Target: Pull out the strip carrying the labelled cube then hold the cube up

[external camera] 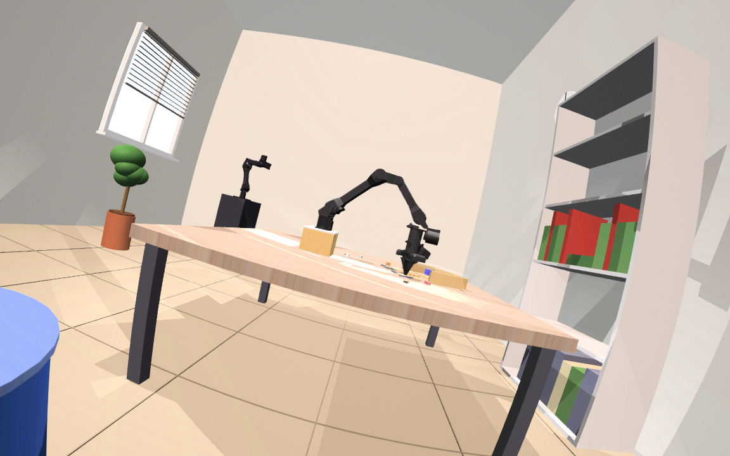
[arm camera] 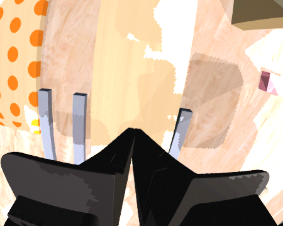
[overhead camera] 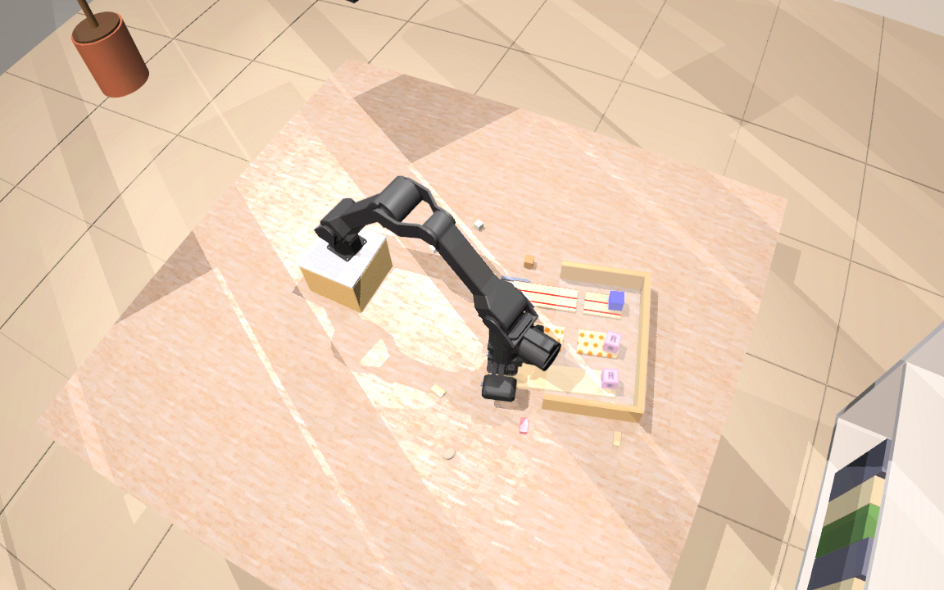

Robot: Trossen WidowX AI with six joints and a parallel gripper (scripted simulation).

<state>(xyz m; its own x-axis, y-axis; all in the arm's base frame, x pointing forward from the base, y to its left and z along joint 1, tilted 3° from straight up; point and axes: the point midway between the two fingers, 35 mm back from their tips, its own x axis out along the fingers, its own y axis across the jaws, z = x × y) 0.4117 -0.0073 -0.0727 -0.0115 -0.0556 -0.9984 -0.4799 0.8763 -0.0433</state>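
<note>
The pink block lies 100 mm ahead of my gripper tip and 70 mm to the right of it. Also, from my gripper tip: tan cube 110 mm behind, 250 mm to the left.
</note>
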